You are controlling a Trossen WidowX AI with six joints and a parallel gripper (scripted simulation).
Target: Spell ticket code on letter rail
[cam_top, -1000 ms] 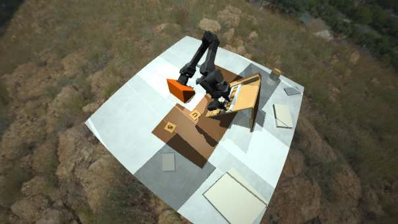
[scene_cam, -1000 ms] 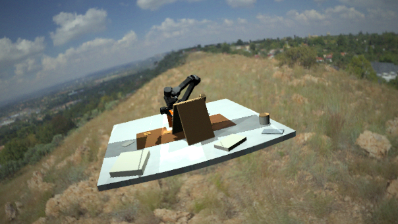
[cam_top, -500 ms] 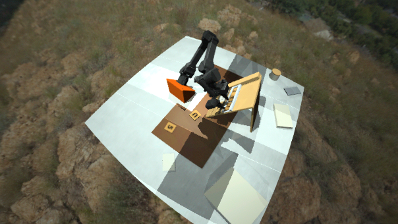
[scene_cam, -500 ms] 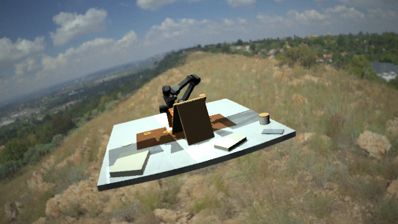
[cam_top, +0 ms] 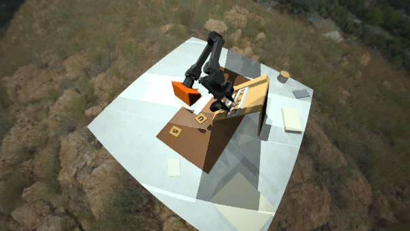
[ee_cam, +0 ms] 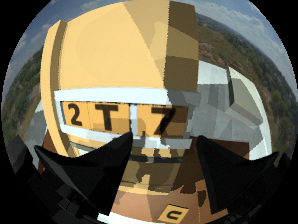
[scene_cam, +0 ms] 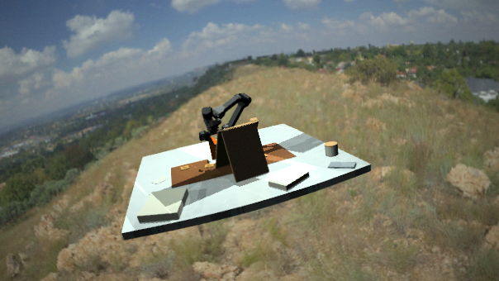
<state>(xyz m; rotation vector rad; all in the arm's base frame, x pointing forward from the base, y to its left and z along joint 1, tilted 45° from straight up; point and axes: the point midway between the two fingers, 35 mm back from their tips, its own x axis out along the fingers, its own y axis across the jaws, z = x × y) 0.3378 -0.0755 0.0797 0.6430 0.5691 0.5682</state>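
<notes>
The ticket lies 100 mm below my gripper tip, 90 mm to the left of it and 70 mm behind it. Round my gripper tip: cream block 330 mm ahead, 320 mm to the left, 160 mm below; then brown mat 170 mm below, 160 mm behind, 20 mm to the left; then pale card 430 mm to the right, 170 mm below, 30 mm behind.
</notes>
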